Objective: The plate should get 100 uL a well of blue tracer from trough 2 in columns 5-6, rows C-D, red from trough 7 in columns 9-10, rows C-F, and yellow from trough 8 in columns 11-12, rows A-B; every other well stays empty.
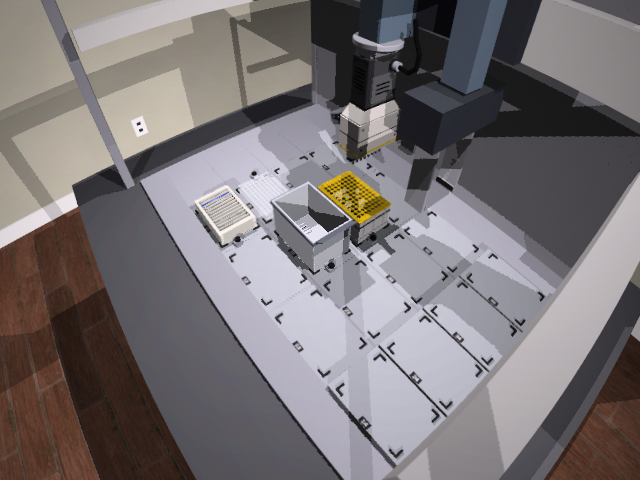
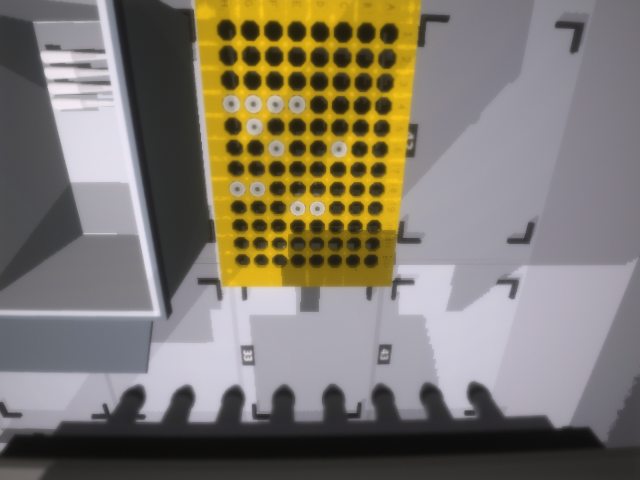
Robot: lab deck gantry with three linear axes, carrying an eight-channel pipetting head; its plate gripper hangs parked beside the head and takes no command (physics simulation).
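Note:
The pipetting head (image 1: 368,126) hangs above the deck behind the yellow tip rack (image 1: 354,196) (image 2: 307,178). Its dark nozzles (image 2: 333,395) show no tips. Several pale tips remain in the rack, in columns 4, 5, 6, 8 and 9; the other holes are dark. The white plate (image 1: 262,193) lies flat between the trough rack and the bin; its well contents are too small to make out. The cream trough rack (image 1: 225,214) shows a blue strip near its far end; red and yellow cannot be made out. The plate gripper (image 1: 438,178) hangs beside the head; its finger opening is unclear.
A tall grey open bin (image 1: 330,250) (image 2: 180,155) stands between the plate and the tip rack, with pale used tips (image 2: 77,80) inside. The dark gripper block (image 1: 449,111) hangs close to the head. Black corner marks outline the deck positions.

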